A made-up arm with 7 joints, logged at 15 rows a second.
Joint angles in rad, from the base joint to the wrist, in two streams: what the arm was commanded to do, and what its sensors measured. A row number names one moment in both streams.
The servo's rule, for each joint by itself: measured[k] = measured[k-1] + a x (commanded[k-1-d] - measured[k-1]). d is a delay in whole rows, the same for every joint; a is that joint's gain. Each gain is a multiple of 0.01, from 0.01 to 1. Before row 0 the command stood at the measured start. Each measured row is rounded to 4 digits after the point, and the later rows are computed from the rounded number. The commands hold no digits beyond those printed.
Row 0, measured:
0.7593 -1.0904 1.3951 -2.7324 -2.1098 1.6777 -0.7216
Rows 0 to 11, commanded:
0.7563 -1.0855 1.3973 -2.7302 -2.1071 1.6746 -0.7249
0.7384 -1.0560 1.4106 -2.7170 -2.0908 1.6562 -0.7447
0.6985 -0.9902 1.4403 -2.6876 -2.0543 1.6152 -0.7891
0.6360 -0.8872 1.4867 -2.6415 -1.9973 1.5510 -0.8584
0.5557 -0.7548 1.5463 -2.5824 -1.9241 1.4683 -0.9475
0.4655 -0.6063 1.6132 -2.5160 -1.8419 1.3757 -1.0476
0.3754 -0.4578 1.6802 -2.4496 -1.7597 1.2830 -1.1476
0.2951 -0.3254 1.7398 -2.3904 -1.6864 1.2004 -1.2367
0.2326 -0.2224 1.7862 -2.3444 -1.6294 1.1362 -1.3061
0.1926 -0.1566 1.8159 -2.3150 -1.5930 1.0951 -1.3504
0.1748 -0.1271 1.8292 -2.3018 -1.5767 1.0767 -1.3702
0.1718 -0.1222 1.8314 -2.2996 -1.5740 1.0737 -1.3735
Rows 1 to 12, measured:
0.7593 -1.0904 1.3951 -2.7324 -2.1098 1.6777 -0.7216
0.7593 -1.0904 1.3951 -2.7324 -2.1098 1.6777 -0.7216
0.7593 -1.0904 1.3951 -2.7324 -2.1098 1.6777 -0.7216
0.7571 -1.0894 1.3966 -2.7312 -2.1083 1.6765 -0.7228
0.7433 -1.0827 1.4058 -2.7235 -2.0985 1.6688 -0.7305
0.7101 -1.0642 1.4286 -2.7041 -2.0737 1.6484 -0.7510
0.6553 -1.0288 1.4669 -2.6703 -2.0309 1.6114 -0.7886
0.5816 -0.9740 1.5193 -2.6228 -1.9711 1.5570 -0.8442
0.4957 -0.9005 1.5813 -2.5651 -1.8987 1.4881 -0.9154
0.4067 -0.8120 1.6466 -2.5027 -1.8209 1.4102 -0.9967
0.3241 -0.7147 1.7081 -2.4421 -1.7456 1.3305 -1.0807
0.2564 -0.6162 1.7596 -2.3893 -1.6805 1.2567 -1.1596
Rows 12 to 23, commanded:
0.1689 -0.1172 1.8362 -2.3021 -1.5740 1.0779 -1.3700
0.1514 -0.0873 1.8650 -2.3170 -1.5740 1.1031 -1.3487
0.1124 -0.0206 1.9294 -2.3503 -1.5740 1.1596 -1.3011
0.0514 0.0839 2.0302 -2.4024 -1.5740 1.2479 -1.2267
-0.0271 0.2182 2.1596 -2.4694 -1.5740 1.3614 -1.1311
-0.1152 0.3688 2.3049 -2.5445 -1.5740 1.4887 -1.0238
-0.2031 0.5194 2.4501 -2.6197 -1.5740 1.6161 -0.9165
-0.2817 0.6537 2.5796 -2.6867 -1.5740 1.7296 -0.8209
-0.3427 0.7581 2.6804 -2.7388 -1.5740 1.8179 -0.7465
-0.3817 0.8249 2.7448 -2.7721 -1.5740 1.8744 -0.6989
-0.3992 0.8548 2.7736 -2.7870 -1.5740 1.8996 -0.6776
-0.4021 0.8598 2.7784 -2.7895 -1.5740 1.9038 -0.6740
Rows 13 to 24, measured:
0.2092 -0.5243 1.7968 -2.3492 -1.6315 1.1953 -1.2264
0.1837 -0.4449 1.8182 -2.3236 -1.6008 1.1502 -1.2767
0.1749 -0.3804 1.8269 -2.3106 -1.5858 1.1211 -1.3106
0.1705 -0.3278 1.8330 -2.3060 -1.5792 1.1047 -1.3314
0.1564 -0.2797 1.8541 -2.3119 -1.5763 1.1041 -1.3375
0.1238 -0.2279 1.9038 -2.3326 -1.5750 1.1252 -1.3248
0.0702 -0.1655 1.9872 -2.3703 -1.5744 1.1718 -1.2905
-0.0018 -0.0888 2.1010 -2.4238 -1.5742 1.2438 -1.2347
-0.0857 0.0027 2.2356 -2.4890 -1.5741 1.3369 -1.1609
-0.1726 0.1060 2.3772 -2.5596 -1.5740 1.4430 -1.0754
-0.2533 0.2155 2.5108 -2.6282 -1.5740 1.5519 -0.9863
-0.3195 0.3240 2.6227 -2.6879 -1.5740 1.6530 -0.9024

